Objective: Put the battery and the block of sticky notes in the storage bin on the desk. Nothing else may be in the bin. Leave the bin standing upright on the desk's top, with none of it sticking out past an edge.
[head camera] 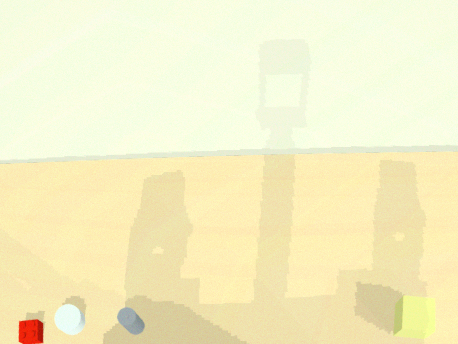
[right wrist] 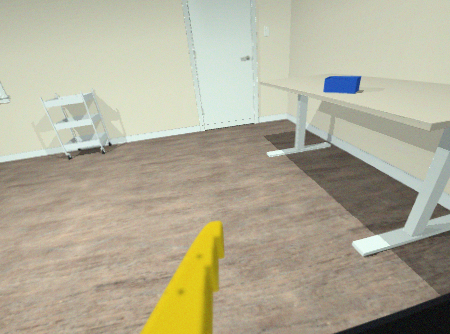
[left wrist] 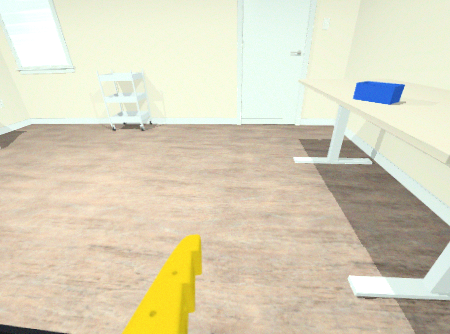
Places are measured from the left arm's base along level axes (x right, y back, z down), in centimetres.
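Pixels of known places: left hand, its tool point: (left wrist: 200, 249); right hand, its tool point: (right wrist: 222, 234).
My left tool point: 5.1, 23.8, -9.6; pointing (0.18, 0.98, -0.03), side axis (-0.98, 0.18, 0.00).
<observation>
Behind a point stands the place of what it marks, as x, y, z.
The battery (head camera: 131, 320) @[0.5, -19.9, 11.7], a grey cylinder, is on a light wood top low in the head view, left of middle. The block of sticky notes (head camera: 416, 317) @[38.2, -18.2, 12.6], yellow-green, is on the same top at the lower right. The blue storage bin (left wrist: 378, 92) @[-55.1, 120.7, 1.1] (right wrist: 342, 84) @[-54.5, 121.5, 1.1] stands upright on the white-legged desk (left wrist: 425, 117) @[-59.4, 96.2, 5.5] (right wrist: 400, 106) @[-52.8, 84.8, 5.5], at the right of both wrist views; its inside is hidden. My left gripper (left wrist: 196, 241) is wide open, with one notched yellow jaw showing over the floor. My right gripper (right wrist: 217, 227) is wide open in the same way. Both are empty and far from these things.
A white cylinder (head camera: 69, 319) @[-9.7, -20.4, 14.5] and a red studded brick (head camera: 31, 331) @[-15.4, -18.0, 14.1] are left of the battery on the wood top (head camera: 225, 200) @[12.8, -41.2, 16.5], whose far edge meets a pale wall. A white three-shelf cart (left wrist: 121, 77) @[157.3, 286.9, 7.7] (right wrist: 75, 100) @[152.8, 287.0, 8.4] stands by the wall, left of a door (left wrist: 272, 60) @[-30.1, 320.0, -6.3] (right wrist: 222, 65) @[-26.6, 320.1, -8.5].
</observation>
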